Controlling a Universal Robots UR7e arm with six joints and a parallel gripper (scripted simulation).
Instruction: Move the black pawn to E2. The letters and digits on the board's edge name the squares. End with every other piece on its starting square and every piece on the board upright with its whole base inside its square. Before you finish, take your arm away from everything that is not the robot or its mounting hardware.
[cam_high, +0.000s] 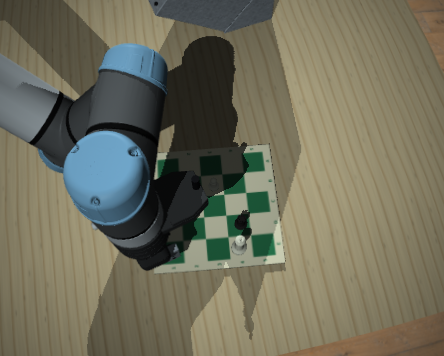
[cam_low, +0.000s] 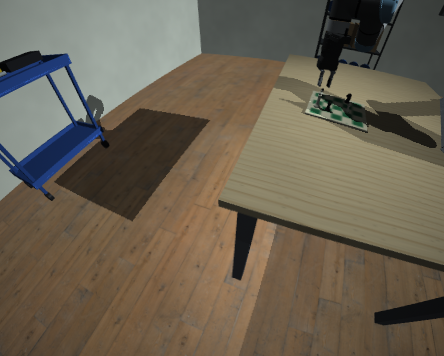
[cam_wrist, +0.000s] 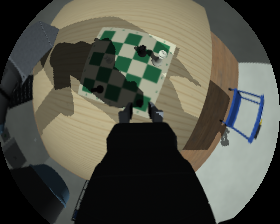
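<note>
My gripper is now 40 mm above the small black piece. The rest, counted from my hand: white chess piece 10 mm ahead, 110 mm to the left, 30 mm below; then chessboard 70 mm behind, 90 mm to the left, 60 mm below.
</note>
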